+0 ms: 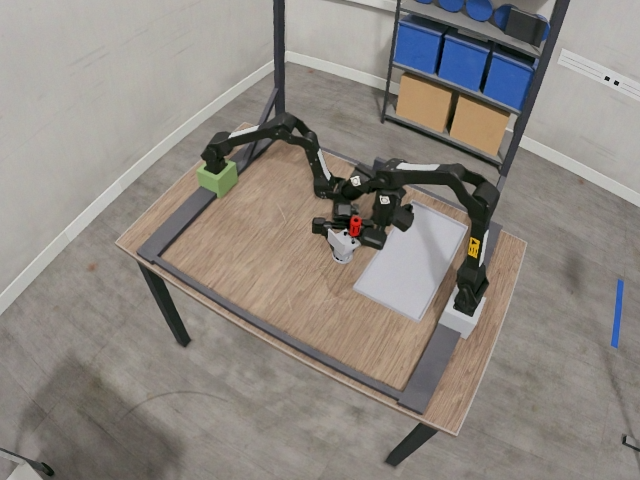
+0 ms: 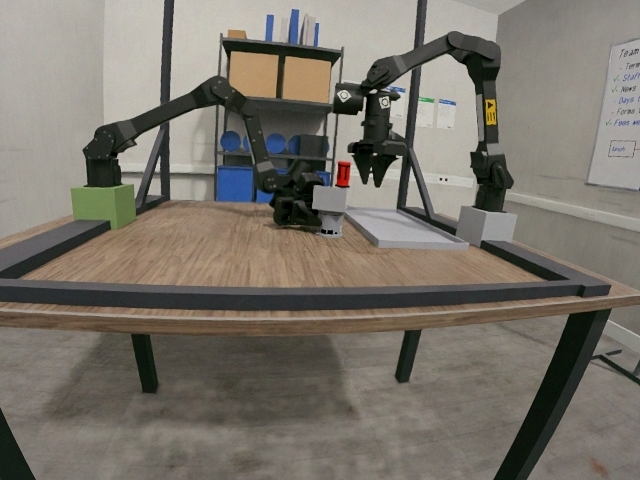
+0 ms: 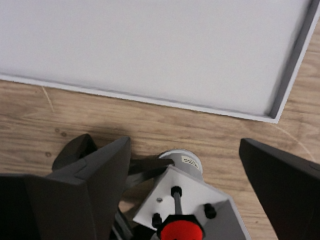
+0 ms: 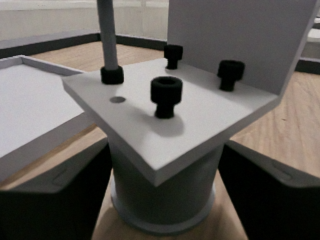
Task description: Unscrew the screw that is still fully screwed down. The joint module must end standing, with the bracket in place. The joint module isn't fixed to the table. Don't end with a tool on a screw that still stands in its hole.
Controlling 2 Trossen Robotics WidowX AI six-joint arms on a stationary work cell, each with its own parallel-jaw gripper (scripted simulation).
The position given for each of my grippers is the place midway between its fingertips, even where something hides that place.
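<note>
My left gripper (image 2: 370,186), (image 1: 378,239), (image 3: 185,144). My right gripper (image 2: 331,222). Shallow grey tray (image 1: 406,274), (image 2: 393,230), (image 3: 244,66). Grey bracket (image 2: 324,198), (image 4: 270,46).
</note>
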